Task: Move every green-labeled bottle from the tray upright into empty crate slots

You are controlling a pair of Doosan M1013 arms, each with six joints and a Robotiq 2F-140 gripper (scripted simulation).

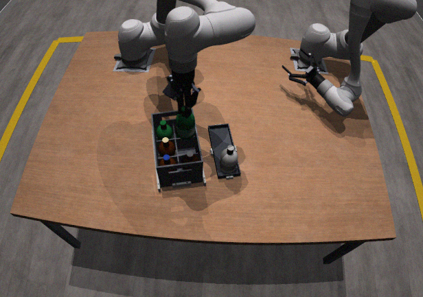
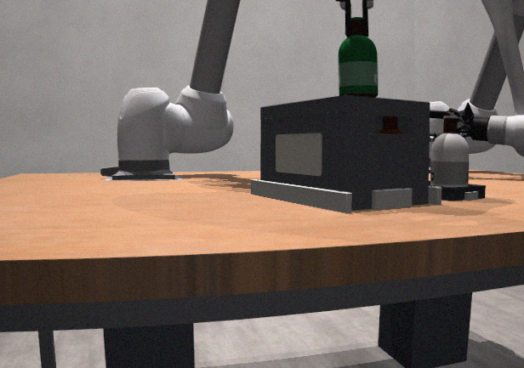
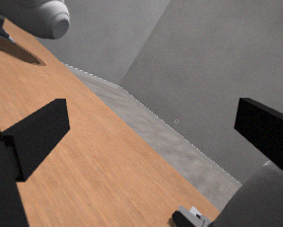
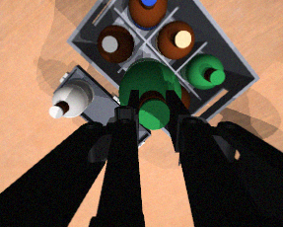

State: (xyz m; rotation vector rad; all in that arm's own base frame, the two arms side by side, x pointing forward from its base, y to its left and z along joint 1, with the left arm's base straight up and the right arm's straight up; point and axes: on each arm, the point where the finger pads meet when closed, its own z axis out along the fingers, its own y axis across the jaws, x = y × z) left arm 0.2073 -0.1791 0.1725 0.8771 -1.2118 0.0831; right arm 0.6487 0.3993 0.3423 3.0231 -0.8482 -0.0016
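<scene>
Right now my right hand is 26 cm above the crate, 4 cm to the left of it and 1 cm short of it. The rest, counted from my right hand: tray: 33 cm below, 17 cm to the left, 3 cm behind; then white bottle: 26 cm below, 18 cm to the left, 6 cm ahead.
</scene>
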